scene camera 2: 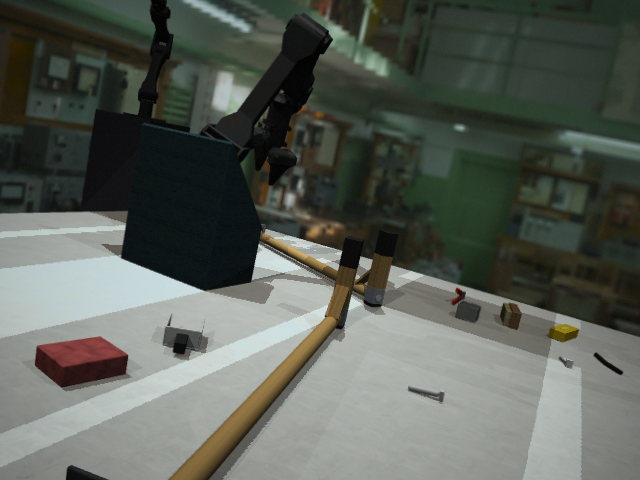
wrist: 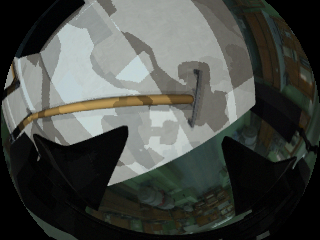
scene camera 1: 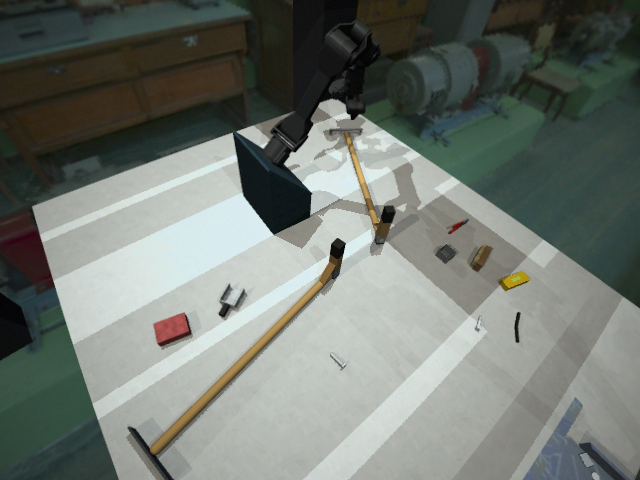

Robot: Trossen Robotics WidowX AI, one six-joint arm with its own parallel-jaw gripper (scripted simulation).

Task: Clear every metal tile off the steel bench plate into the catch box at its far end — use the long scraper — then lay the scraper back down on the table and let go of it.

Labels:
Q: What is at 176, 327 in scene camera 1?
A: A red block.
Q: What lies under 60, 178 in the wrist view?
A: My gripper.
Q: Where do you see a shorter scraper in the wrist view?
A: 126, 101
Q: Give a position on a grey bracket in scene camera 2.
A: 179, 338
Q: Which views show my gripper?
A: Scene camera 2, the wrist view and scene camera 1: all of them.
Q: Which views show the red block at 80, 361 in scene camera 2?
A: Scene camera 2 and scene camera 1 only.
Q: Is my gripper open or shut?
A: Open.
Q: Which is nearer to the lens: the shorter scraper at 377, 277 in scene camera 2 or the red block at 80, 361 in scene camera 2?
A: The red block.

